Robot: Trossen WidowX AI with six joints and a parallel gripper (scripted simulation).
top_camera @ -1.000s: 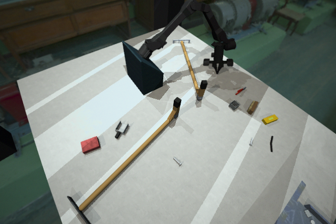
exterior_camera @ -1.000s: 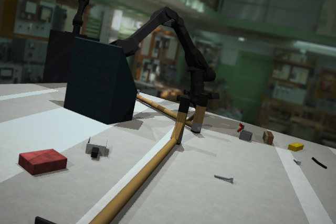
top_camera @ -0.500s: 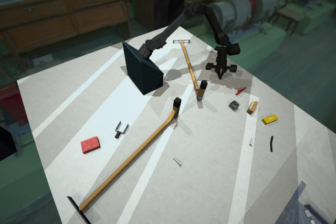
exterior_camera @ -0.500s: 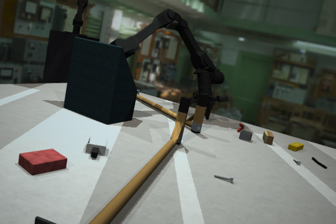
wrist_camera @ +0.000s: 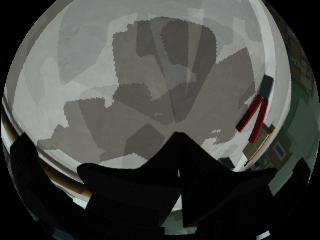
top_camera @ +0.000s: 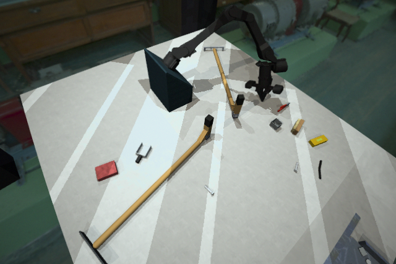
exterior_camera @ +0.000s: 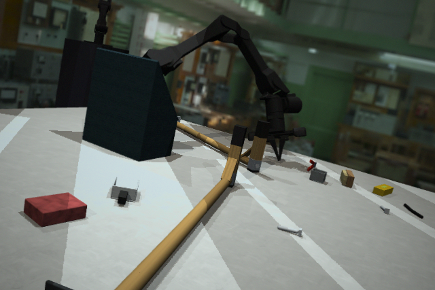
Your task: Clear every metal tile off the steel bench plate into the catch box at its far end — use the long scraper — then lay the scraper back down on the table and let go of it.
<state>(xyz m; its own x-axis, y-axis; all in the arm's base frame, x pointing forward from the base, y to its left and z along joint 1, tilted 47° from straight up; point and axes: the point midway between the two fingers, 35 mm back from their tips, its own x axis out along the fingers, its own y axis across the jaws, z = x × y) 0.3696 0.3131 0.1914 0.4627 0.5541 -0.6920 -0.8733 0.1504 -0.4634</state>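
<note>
Right now my gripper tip is 140 mm short of the grey box and 80 mm to the left of it. The rest, counted from my gripper tip: wooden block 220 mm ahead, 10 mm to the right, 10 mm above; red clip 100 mm ahead, 70 mm to the left; yellow piece 320 mm ahead, 10 mm to the left, 10 mm above.
</note>
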